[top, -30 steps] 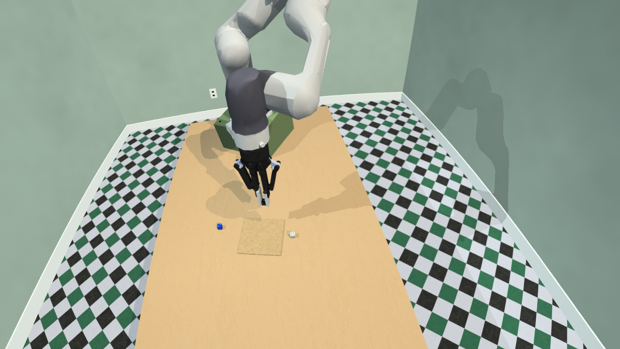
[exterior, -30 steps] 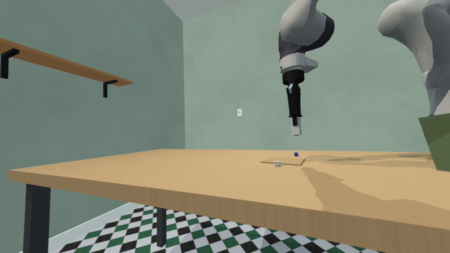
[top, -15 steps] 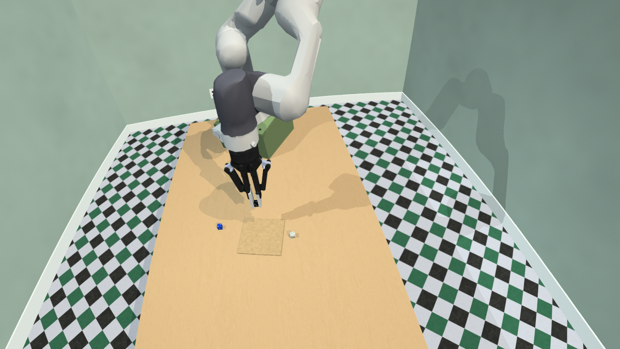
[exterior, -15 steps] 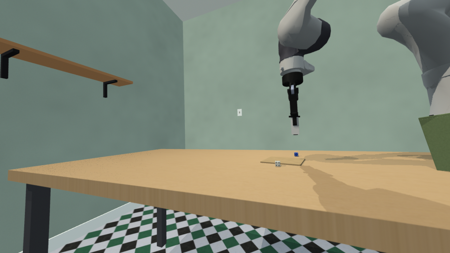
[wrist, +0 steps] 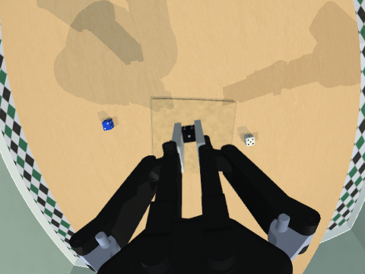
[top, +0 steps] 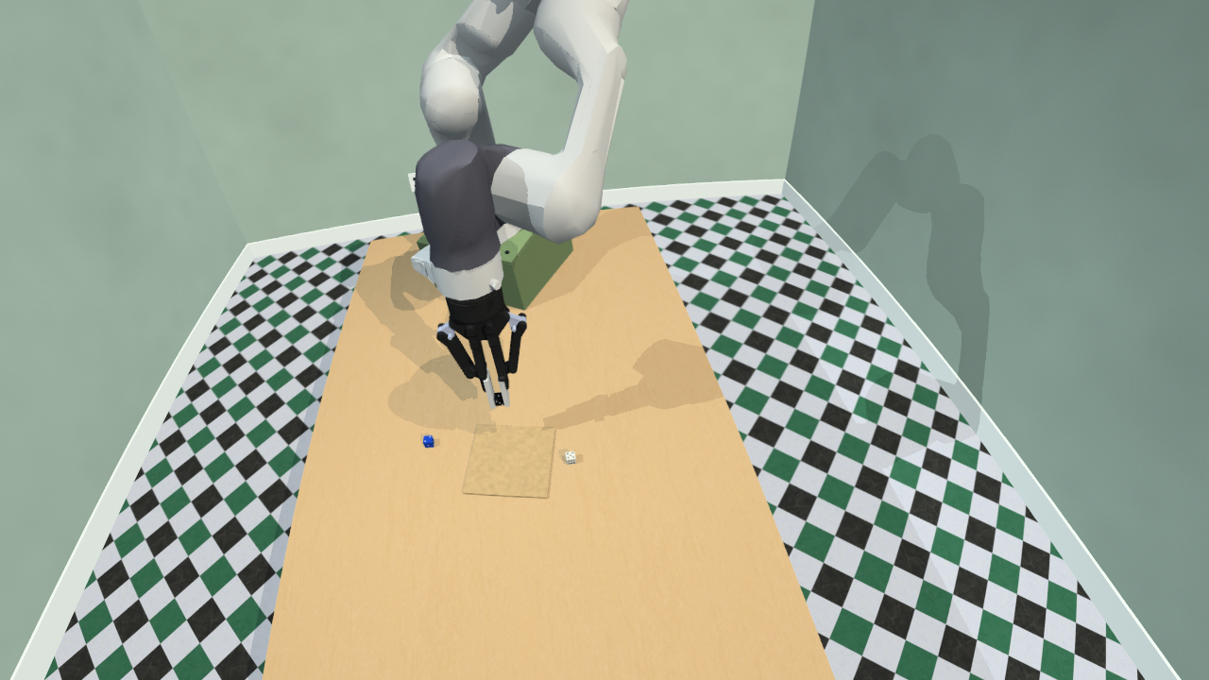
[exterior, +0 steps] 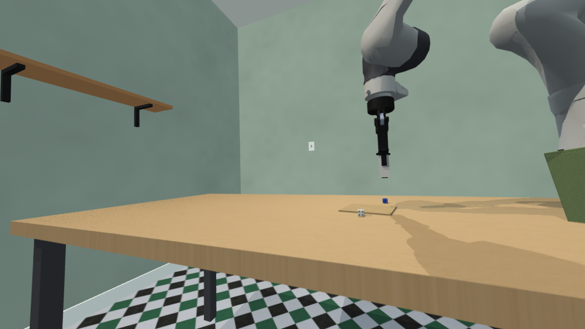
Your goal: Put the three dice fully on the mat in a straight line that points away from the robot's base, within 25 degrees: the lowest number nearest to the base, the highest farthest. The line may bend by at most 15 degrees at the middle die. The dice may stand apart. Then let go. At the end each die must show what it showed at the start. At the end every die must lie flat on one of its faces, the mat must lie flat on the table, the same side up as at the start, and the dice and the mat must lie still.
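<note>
The tan mat is 130 mm below my hand and 50 mm ahead of it. Also, from my hand: black die: 30 mm below; blue die: 140 mm to the right, 120 mm below; white die: 120 mm below, 100 mm to the left, 60 mm ahead.
</note>
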